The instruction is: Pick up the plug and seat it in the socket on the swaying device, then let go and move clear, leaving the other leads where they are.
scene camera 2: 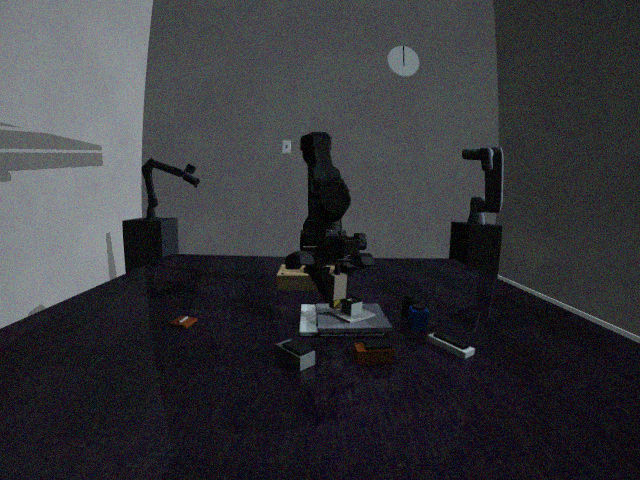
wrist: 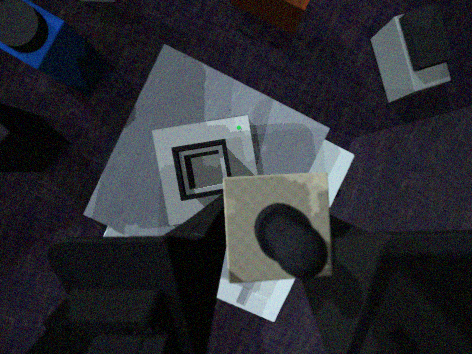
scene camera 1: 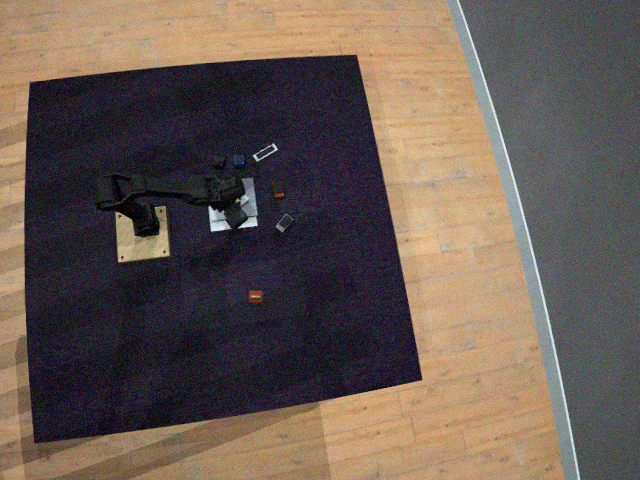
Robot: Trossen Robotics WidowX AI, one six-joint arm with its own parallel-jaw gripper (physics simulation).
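The plug (scene camera 2: 338,285) (wrist: 245,195) is a beige block with a dark rounded lead on top. My gripper (scene camera 2: 334,279) (wrist: 254,198) is shut on it and holds it upright over the device, its yellow lower end low beside the socket. The device (scene camera 1: 249,184) (scene camera 2: 381,321) (wrist: 160,85) has a grey plate above a white base. The socket (scene camera 2: 354,308) (wrist: 178,172) is a black-rimmed square opening on a pale plate with a green dot. In the wrist view the plug is right of and below the socket, covering the pale plate's lower right corner. The plug's underside is hidden there.
Around the device stand a blue block (scene camera 1: 238,160) (scene camera 2: 418,317) (wrist: 59,55), a dark block (scene camera 1: 219,161) (wrist: 30,135), a white bar (scene camera 1: 255,157) (scene camera 2: 467,352), an orange block (scene camera 1: 279,195) (scene camera 2: 373,353) and a grey block (scene camera 1: 280,226) (scene camera 2: 306,360) (wrist: 395,65). An orange piece (scene camera 1: 255,300) (scene camera 2: 178,322) lies farther off.
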